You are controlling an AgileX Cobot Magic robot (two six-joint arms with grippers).
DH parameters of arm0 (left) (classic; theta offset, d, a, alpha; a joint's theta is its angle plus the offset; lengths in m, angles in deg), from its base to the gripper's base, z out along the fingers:
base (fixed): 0 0 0 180
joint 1: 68.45 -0.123 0 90
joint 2: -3.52 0 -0.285 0
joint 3: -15.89 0 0.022 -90
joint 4: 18.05 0.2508 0 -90
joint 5: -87.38 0 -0.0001 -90
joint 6: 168.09 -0.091 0 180
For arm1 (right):
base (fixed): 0 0 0 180
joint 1: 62 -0.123 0 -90
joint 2: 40.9 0 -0.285 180
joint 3: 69.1 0 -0.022 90
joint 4: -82.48 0.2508 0 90
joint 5: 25.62 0 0.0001 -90
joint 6: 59.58 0.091 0 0
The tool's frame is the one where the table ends.
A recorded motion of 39 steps. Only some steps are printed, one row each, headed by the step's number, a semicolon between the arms.
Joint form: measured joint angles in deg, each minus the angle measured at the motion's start. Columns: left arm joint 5, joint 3, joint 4, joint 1, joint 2, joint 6; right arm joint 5, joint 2, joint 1, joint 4, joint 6, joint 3.
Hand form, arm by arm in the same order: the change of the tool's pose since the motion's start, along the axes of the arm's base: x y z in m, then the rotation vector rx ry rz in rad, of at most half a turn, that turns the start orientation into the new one. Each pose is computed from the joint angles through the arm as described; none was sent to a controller.
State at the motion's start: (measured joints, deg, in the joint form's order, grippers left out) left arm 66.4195 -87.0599 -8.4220 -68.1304 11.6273 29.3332; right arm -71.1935 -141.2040 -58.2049 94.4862 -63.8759 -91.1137
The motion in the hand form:
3: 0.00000 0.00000 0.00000 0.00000 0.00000 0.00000; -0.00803 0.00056 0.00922 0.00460 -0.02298 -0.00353
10: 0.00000 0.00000 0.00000 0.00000 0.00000 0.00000; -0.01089 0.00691 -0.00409 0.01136 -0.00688 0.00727
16: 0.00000 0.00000 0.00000 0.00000 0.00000 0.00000; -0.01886 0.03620 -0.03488 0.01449 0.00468 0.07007
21: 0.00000 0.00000 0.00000 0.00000 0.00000 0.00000; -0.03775 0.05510 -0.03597 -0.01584 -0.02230 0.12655
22: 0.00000 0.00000 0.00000 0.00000 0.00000 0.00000; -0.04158 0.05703 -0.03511 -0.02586 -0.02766 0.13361
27: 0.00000 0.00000 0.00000 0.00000 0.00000 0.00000; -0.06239 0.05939 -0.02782 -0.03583 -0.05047 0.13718
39: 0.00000 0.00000 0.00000 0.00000 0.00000 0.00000; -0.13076 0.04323 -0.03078 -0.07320 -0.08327 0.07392
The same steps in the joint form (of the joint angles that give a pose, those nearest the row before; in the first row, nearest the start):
3: 0.00 0.00 0.00 0.00 0.00 0.00; -0.12 1.48 0.00 0.00 0.43 0.00
10: 0.00 0.00 0.00 0.00 0.00 0.00; 2.08 2.73 -1.03 0.24 0.43 4.35
16: 0.00 0.00 0.00 0.00 0.00 0.00; 8.89 5.39 -6.07 0.24 0.43 14.30
21: 0.00 0.00 0.00 0.00 0.00 0.00; 11.30 9.14 -9.85 -1.57 0.43 18.92
22: 0.00 0.00 0.00 0.00 0.00 0.00; 11.47 9.89 -10.36 -2.26 0.55 19.54
27: 0.00 0.00 0.00 0.00 0.00 0.00; 11.45 14.01 -11.60 -4.43 2.33 22.23
39: 0.00 0.00 0.00 0.00 0.00 0.00; 11.59 28.42 -11.60 -12.01 8.50 34.75

